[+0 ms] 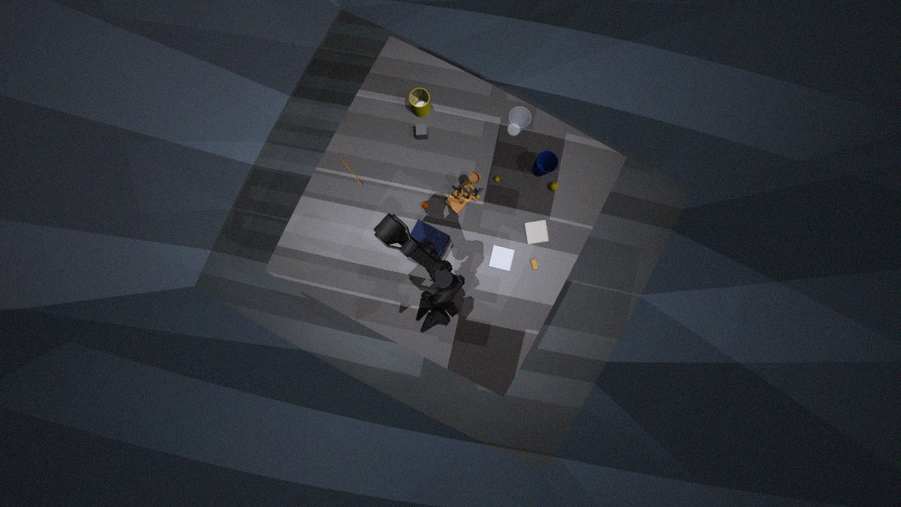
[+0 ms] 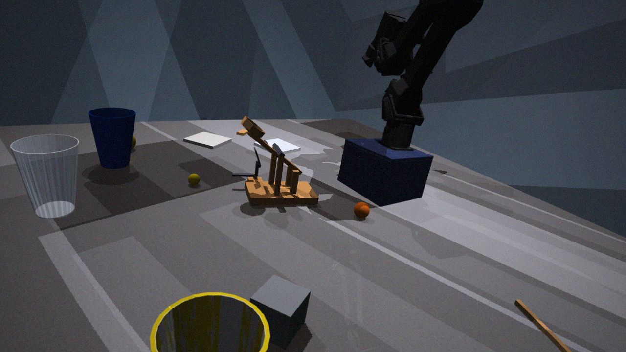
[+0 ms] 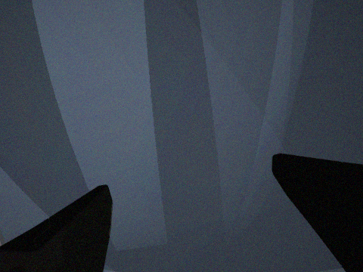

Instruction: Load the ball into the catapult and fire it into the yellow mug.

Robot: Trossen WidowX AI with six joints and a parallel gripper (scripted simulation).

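My gripper tip is 530 mm short of the wooden catapult, 160 mm to the right of it and 250 mm above it. Round my gripper tip: orange ball 370 mm ahead, 300 mm to the left, 310 mm below; wooden stick 280 mm ahead, 680 mm to the left, 320 mm below; small brown block 460 mm ahead, 270 mm to the right, 320 mm below.
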